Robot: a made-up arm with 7 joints.
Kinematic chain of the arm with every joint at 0, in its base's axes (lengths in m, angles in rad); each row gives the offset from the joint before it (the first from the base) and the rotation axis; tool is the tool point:
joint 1: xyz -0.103 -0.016 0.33 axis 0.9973 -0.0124 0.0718
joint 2: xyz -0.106 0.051 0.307 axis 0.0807 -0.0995 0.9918
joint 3: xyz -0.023 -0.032 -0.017 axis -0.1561 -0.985 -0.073
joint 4: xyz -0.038 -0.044 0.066 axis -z
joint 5: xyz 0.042 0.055 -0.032 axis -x
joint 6: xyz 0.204 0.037 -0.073 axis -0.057 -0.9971 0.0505
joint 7: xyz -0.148 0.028 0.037 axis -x
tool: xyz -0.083 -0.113 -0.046
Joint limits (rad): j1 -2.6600..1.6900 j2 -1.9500..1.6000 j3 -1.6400..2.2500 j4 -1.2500..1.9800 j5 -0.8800..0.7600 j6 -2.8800..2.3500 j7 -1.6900..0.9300
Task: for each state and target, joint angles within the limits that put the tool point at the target. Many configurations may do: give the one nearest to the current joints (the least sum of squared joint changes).
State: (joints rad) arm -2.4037 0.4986 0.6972 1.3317 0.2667 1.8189 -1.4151
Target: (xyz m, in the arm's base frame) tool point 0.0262 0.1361 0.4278
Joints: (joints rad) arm -2.4776 0.4997 0.3972 1.3909 0.3872 1.1715 -1.4421
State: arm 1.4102 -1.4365 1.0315 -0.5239 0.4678 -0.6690 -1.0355
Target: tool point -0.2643 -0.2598 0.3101
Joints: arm 1.6900 -1.3733 1.2167 -0.4635 0.6313 -0.2512 -0.9327
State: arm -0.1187 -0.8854 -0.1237 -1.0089 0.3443 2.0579 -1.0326
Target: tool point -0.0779 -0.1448 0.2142
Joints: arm 0.5804 -1.1338 -0.3519 -0.3375 0.4906 2.0730 -1.1011
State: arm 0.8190 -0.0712 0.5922 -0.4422 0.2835 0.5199 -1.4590
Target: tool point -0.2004 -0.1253 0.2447
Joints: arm 1.2250 -0.5102 0.1261 -0.0695 0.6591 0.6683 -1.3963
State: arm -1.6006 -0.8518 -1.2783 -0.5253 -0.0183 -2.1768 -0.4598
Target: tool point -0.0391 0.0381 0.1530
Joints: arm -1.3915 -0.3799 -1.6400 -0.5903 -0.1816 -2.4896 -0.2591
